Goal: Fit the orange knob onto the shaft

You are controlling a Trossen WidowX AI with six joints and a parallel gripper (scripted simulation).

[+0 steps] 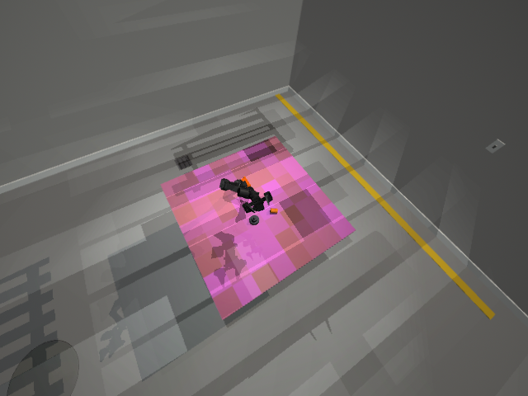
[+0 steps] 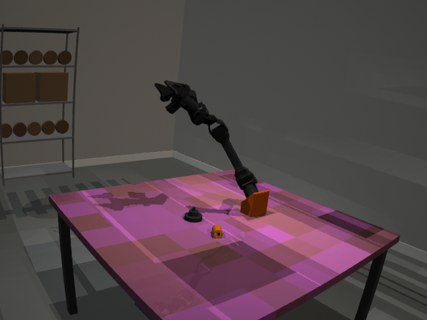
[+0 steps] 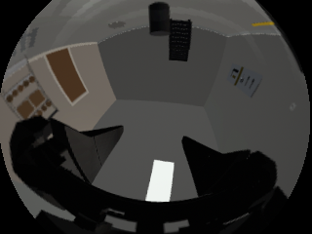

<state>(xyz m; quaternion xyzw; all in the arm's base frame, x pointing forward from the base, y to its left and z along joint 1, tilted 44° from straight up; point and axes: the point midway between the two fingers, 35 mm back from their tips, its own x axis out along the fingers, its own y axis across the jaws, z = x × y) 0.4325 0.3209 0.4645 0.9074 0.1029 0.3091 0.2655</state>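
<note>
The orange knob is 190 mm behind my gripper tip, 250 mm to the left of it and 600 mm below it. Also, from my gripper tip: dark round pedestal: 190 mm behind, 50 mm to the left, 590 mm below.
</note>
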